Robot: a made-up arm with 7 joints.
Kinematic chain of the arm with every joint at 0, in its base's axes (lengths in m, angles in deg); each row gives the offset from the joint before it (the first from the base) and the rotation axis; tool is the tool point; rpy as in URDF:
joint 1: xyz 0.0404 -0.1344 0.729 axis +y
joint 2: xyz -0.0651 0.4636 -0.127 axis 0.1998 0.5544 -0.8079
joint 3: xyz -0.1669 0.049 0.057 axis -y
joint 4: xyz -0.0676 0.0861 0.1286 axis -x
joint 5: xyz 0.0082 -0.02 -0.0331 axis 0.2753 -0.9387 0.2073
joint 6: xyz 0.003 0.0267 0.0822 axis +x
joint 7: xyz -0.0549 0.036 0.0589 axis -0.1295 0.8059 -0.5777
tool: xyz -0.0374 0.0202 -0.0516 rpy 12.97 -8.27 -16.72
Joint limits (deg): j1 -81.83..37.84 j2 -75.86..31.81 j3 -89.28..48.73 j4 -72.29..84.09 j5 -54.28..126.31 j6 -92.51..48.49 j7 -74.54..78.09
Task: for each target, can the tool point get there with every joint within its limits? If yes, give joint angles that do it. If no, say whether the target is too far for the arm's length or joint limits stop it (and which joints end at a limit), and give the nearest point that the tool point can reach.
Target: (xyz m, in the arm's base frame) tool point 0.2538 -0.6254 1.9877
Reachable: no: too far | nearest point -0.1999 0.1035 0.9880 | short by 1.318 m
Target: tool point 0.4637 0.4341 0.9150
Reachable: no: joint limits stop it (at a limit: joint 1, joint 2, joint 6, joint 7) | nearest point 0.2296 0.4497 0.8701 | short by 0.239 m
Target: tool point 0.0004 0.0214 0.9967
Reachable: no: joint limits stop it (at a limit: joint 1, joint 2, joint 4, joint 5, joint 6, joint 7) | nearest point -0.1173 0.1004 0.9241 | short by 0.159 m
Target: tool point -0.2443 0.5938 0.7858
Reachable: yes | joints -5.54 19.49 -11.75 -27.57 72.67 -48.12 7.61
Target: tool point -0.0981 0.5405 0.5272
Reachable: yes | joints -62.92 -17.45 -62.40 50.13 -12.70 33.20 -51.03
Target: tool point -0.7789 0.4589 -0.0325
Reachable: no: too far | nearest point -0.4056 0.3620 0.3145 | short by 0.519 m
